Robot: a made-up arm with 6 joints.
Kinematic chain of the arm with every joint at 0, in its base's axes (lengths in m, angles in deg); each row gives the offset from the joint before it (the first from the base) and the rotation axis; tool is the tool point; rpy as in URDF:
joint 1: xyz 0 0.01 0.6 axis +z
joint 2: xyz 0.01 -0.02 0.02 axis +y
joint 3: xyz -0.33 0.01 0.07 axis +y
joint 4: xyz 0.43 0.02 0.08 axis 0.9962 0 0.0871
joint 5: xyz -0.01 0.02 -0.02 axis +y
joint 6: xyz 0.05 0 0.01 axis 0.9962 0 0.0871
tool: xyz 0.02 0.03 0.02 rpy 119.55 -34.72 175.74
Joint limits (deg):
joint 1: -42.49..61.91
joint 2: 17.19..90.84
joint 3: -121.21..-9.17
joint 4: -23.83..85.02
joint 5: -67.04..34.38
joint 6: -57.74..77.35
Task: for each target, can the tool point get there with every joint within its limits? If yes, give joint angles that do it. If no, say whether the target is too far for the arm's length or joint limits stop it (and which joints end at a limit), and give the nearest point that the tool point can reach.
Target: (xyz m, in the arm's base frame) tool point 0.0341 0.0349 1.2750
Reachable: yes | joints -33.67 28.67 -77.57 20.54 20.16 43.84
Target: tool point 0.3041 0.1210 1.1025
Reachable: yes | joints 15.15 61.12 -63.14 6.66 -58.53 50.26
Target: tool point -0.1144 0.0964 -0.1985
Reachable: no: joint limits stop it (at a limit: joint 1, joint 2, joint 3, joint 4, joint 5) | nearest point 0.0528 0.1924 0.4619 | short by 0.688 m
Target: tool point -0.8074 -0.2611 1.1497
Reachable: no: too far | nearest point -0.5127 -0.1621 1.1727 | short by 0.312 m
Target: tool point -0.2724 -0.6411 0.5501
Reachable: no: joint limits stop it (at a limit: joint 1, joint 2, joint 3, joint 4) | nearest point 0.1432 -0.1920 0.5508 | short by 0.612 m
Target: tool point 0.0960 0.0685 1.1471
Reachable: yes | joints 18.64 28.28 -51.43 19.22 -35.46 34.68
